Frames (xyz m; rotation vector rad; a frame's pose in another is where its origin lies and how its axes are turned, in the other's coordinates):
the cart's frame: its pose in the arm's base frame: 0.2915 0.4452 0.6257 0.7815 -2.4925 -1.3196
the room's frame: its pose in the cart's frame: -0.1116 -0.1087 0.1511 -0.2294 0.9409 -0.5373
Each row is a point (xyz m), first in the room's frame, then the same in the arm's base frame.
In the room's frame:
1: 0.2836 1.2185 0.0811
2: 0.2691 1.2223 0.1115
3: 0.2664 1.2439 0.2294
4: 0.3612 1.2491 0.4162
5: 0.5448 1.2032 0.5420
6: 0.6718 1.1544 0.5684
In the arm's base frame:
1: -0.1843 0.1694 1.5152
2: -0.2148 0.1817 1.5069
3: -0.3310 0.1754 1.4781
4: -0.4944 0.0696 1.4005
5: -0.5735 -0.1164 1.2968
6: -0.5662 -0.2400 1.2345

